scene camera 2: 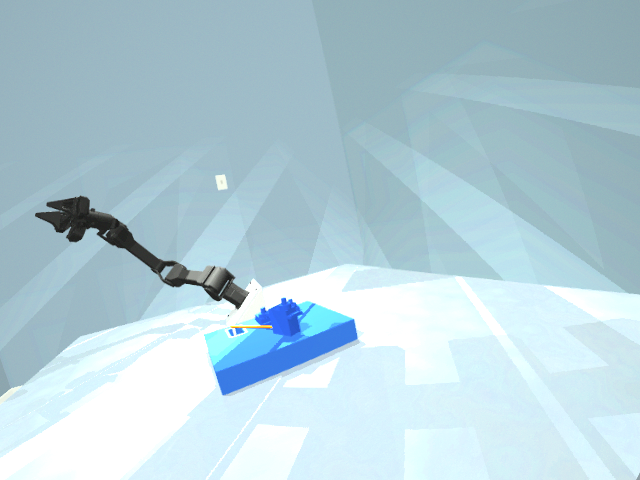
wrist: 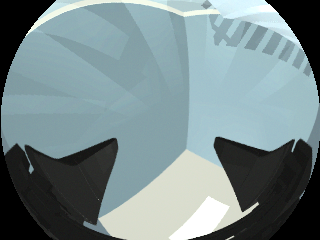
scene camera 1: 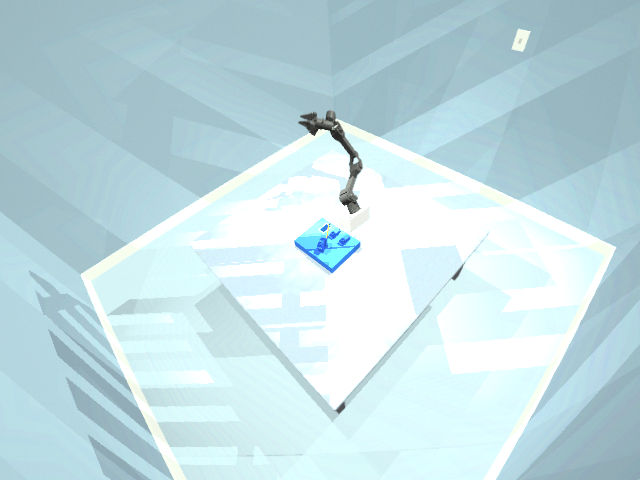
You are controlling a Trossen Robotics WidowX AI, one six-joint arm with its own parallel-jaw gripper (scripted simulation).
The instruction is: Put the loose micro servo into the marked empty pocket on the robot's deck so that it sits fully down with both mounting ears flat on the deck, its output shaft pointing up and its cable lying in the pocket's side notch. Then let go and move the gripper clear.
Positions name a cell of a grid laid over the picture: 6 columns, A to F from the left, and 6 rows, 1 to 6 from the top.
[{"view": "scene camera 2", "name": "my gripper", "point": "A3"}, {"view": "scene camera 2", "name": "blue micro servo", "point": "C4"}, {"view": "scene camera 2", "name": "blue deck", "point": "C5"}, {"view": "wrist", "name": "my gripper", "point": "D4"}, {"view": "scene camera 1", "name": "blue deck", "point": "D4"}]
